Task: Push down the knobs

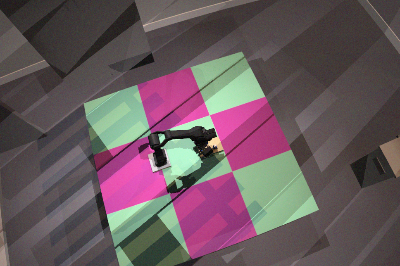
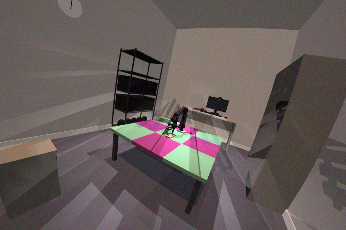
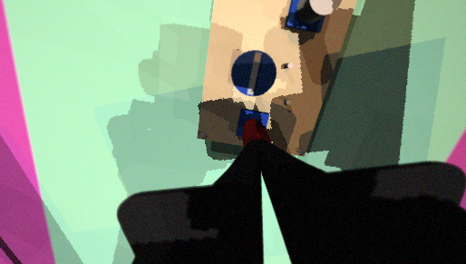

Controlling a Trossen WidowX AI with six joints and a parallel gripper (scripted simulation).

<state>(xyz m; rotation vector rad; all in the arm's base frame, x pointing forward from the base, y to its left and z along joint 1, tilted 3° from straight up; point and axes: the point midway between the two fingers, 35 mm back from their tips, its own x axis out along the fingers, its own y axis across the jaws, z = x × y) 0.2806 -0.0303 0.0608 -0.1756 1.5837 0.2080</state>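
The dark blue knob is 40 mm ahead of my gripper tip, 20 mm above it and 10 mm to the left of it. The rest, counted from my gripper tip: red knob (10 mm below).
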